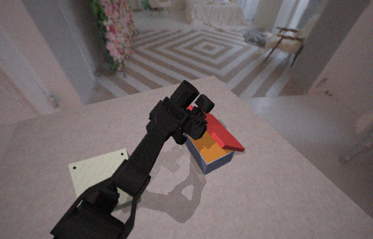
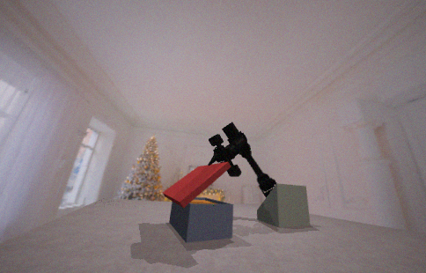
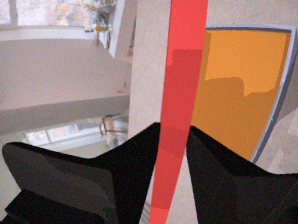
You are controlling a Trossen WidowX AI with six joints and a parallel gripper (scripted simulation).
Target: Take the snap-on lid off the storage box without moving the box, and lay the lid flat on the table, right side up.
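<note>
The red lid is 7 cm ahead of my gripper tip, 1 cm to the left of it and 5 cm below it. Also, from my gripper tip: blue storage box (3 cm ahead, 16 cm below).
</note>
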